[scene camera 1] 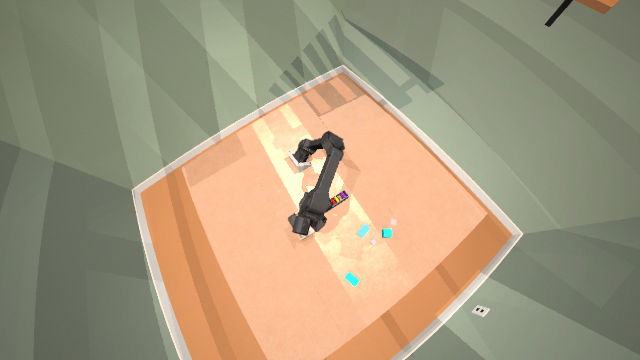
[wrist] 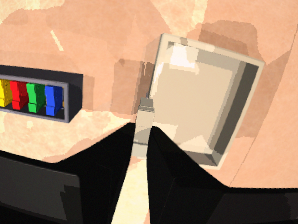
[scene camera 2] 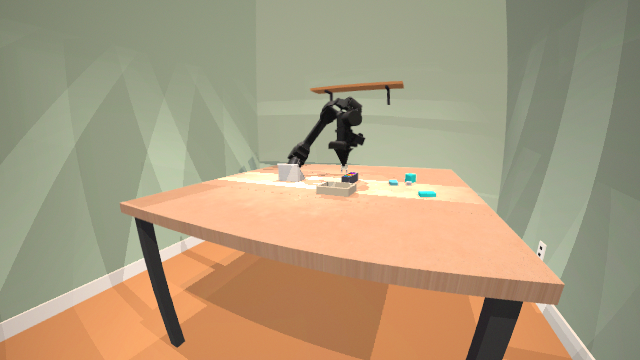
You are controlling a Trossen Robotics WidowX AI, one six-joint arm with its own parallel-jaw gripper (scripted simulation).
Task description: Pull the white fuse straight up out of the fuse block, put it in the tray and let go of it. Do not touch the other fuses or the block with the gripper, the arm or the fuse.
My gripper [scene camera 2: 344,165] carries a white fuse [wrist: 145,114]. I also see a tray [wrist: 200,93].
My gripper shows as well in the wrist view [wrist: 142,131].
